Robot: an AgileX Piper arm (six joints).
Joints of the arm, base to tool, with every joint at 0 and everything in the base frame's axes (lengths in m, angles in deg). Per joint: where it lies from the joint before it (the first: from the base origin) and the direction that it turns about. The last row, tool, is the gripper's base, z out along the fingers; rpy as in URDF.
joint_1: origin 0 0 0.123 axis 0 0 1
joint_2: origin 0 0 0 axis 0 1 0
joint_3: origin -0.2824 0 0.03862 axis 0 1 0
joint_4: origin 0.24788 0 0.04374 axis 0.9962 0 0.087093
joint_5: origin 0 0 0 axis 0 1 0
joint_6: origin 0.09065 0 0.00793 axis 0.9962 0 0.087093
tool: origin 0 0 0 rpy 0 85.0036 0
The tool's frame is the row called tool.
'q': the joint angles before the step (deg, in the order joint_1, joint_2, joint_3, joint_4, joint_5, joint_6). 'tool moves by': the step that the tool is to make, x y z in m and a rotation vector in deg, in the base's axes. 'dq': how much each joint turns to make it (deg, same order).
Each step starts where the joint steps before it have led.
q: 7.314 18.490 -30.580 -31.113 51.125 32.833
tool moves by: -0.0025 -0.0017 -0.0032 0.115 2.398 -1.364
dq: -0.029 -0.010 -0.003 0.031 2.757 -0.037
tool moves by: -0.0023 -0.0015 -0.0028 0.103 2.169 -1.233
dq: 0.060 0.018 -0.001 -0.058 2.512 0.069
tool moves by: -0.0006 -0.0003 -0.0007 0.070 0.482 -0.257
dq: 0.075 -0.023 0.013 -0.009 0.594 0.068
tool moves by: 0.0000 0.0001 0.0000 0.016 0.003 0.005
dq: -0.204 0.004 -0.003 0.186 -0.101 -0.199
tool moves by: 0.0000 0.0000 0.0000 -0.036 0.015 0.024
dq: -0.001 0.000 0.000 0.000 -0.001 -0.046
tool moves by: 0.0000 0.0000 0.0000 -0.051 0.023 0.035
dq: 0.002 0.000 0.000 -0.001 0.002 -0.064
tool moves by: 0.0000 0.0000 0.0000 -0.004 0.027 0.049
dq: 0.145 0.000 -0.008 -0.068 0.077 0.072
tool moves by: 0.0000 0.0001 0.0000 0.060 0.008 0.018
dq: -0.071 0.004 -0.010 0.123 -0.030 -0.072
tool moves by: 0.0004 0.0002 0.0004 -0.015 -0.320 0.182
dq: 0.048 0.008 0.002 -0.042 -0.354 0.052
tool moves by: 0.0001 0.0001 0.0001 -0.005 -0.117 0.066
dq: -0.065 -0.012 0.011 0.055 -0.166 -0.065
